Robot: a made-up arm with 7 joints.
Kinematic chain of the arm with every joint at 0, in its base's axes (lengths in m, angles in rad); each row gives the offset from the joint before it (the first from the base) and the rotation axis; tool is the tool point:
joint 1: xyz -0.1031 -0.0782 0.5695 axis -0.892 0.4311 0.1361
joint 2: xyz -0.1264 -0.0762 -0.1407 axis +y
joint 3: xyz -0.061 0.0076 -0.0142 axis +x
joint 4: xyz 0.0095 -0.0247 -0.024 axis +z
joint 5: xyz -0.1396 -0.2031 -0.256 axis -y
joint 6: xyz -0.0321 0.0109 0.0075 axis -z
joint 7: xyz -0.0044 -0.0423 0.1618 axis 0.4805 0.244 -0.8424
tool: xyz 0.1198 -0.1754 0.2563
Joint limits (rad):
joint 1: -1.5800..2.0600
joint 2: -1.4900..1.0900
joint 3: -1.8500..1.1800
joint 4: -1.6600..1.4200
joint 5: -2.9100..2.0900
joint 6: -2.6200..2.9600
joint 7: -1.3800..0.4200
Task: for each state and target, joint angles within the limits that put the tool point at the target. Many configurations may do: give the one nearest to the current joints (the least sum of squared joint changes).
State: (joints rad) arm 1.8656 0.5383 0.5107 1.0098 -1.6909 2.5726 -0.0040
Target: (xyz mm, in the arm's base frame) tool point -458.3 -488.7 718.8
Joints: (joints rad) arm 2.0600 0.7465 0.2498 0.9527 -2.1490 2.6381 -0.1245
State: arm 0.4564 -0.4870 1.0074 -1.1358 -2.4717 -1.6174 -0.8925
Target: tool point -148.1 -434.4 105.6
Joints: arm 0.7963 -0.4674 1.0687 -1.0389 -1.7974 -1.6723 -1.0109
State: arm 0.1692 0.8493 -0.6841 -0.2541 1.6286 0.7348 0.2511
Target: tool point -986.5 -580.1 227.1
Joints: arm -0.0922 0.4747 -0.4054 -0.3716 1.8449 0.9272 0.3530
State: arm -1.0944 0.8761 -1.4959 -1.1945 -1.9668 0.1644 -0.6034
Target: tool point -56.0 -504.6 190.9
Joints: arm -1.2484 0.9047 -1.5075 -1.1367 -1.7381 0.1370 -0.7457
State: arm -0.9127 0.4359 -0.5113 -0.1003 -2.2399 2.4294 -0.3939
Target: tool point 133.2 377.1 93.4
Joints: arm -1.2247 0.6482 -0.1953 0.1443 -2.3089 2.6014 -0.2207
